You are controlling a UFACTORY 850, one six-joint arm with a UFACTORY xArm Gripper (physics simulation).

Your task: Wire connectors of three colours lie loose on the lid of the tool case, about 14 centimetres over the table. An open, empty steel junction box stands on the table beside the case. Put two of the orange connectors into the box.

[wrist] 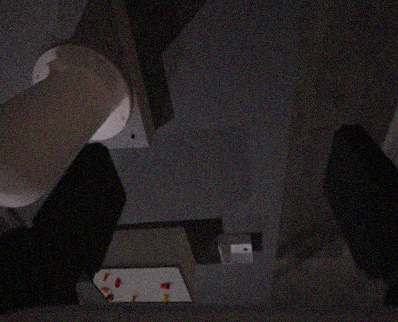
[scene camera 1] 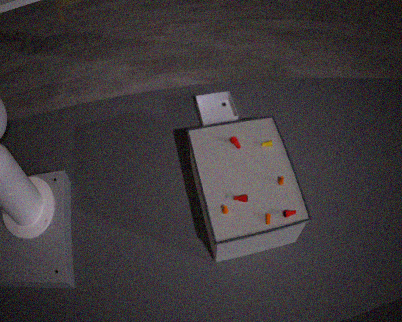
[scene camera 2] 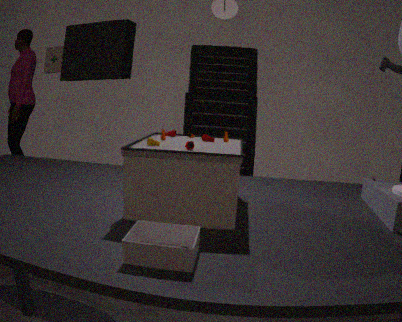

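Observation:
Three orange connectors lie apart on the pale lid of the tool case [scene camera 1: 250,167] [scene camera 2: 180,190] [wrist: 142,285]. One orange connector [scene camera 1: 225,209] [scene camera 2: 226,136] [wrist: 105,276] is near the robot-side edge. Another orange connector [scene camera 1: 268,218] [scene camera 2: 192,135] [wrist: 104,289] is near the edge away from the box. The third orange connector [scene camera 1: 281,180] [scene camera 2: 163,135] [wrist: 134,298] is near the far side edge. The junction box [scene camera 1: 212,107] [scene camera 2: 157,255] [wrist: 242,256] stands open beside the case; no connector shows in it. My gripper [wrist: 218,164] is open and empty, well away from lid and box.
Three red connectors [scene camera 1: 235,142] [scene camera 1: 241,198] [scene camera 1: 289,213] and a yellow one [scene camera 1: 267,143] [scene camera 2: 153,142] [wrist: 166,298] share the lid. The robot's base plate [scene camera 1: 55,240] is left of the case. A person [scene camera 2: 22,87] stands in the background.

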